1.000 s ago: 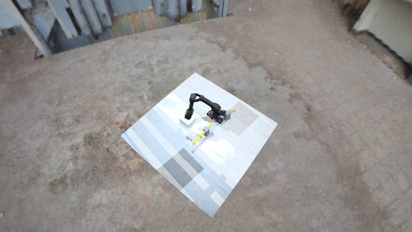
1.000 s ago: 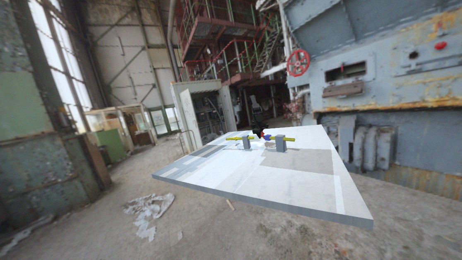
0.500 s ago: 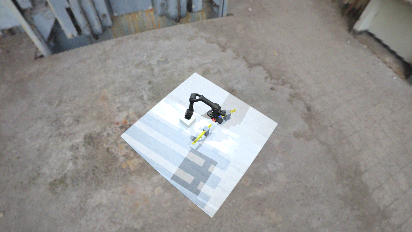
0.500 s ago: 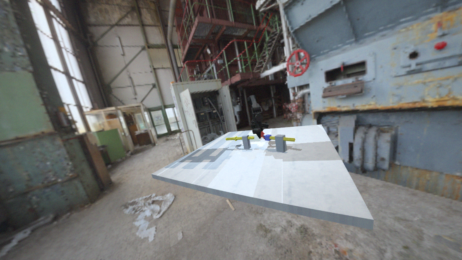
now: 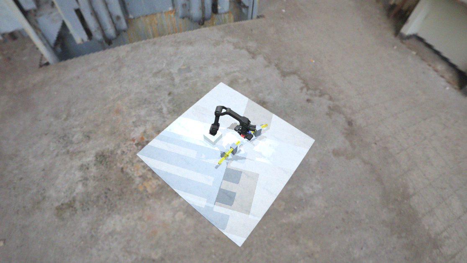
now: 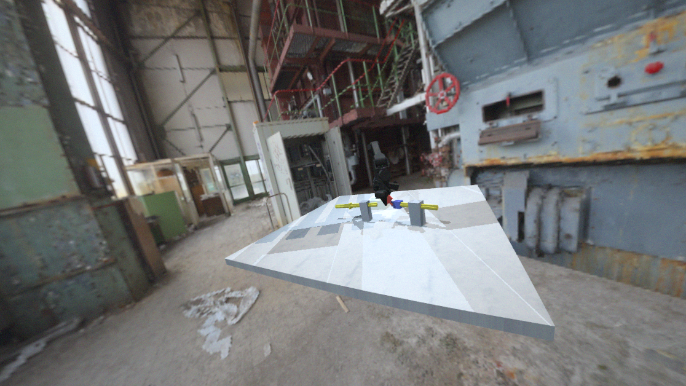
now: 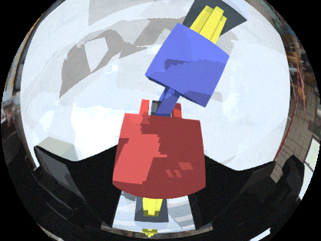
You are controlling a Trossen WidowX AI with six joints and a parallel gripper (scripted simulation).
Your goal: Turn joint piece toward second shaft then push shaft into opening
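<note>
Right now my gripper tip is 10 mm to the right of the red joint piece and 30 mm below it.
</note>
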